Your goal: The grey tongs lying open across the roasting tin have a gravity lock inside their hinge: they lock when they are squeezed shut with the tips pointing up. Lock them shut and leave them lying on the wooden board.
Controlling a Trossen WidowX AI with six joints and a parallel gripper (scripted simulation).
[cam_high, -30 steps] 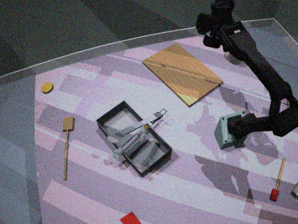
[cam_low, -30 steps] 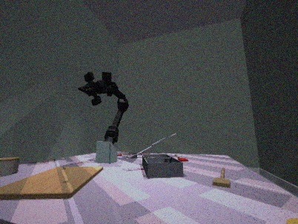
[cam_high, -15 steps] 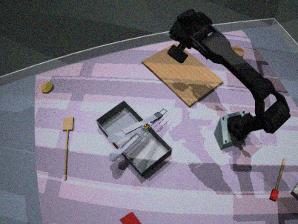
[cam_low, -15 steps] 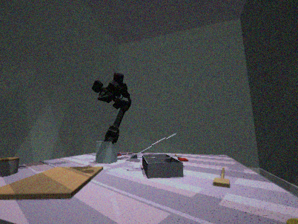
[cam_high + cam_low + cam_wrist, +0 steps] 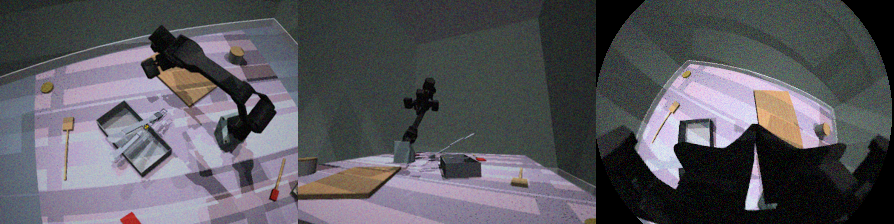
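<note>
The roasting tin lies 16 cm ahead of my gripper tip, 14 cm to the left of it and 25 cm below it. Also, from my gripper tip: round pot (48 cm behind, 18 cm to the right, 25 cm below); yellow disc (55 cm ahead, 27 cm to the right, 27 cm below); wooden board (15 cm behind, 16 cm to the right, 27 cm below).
</note>
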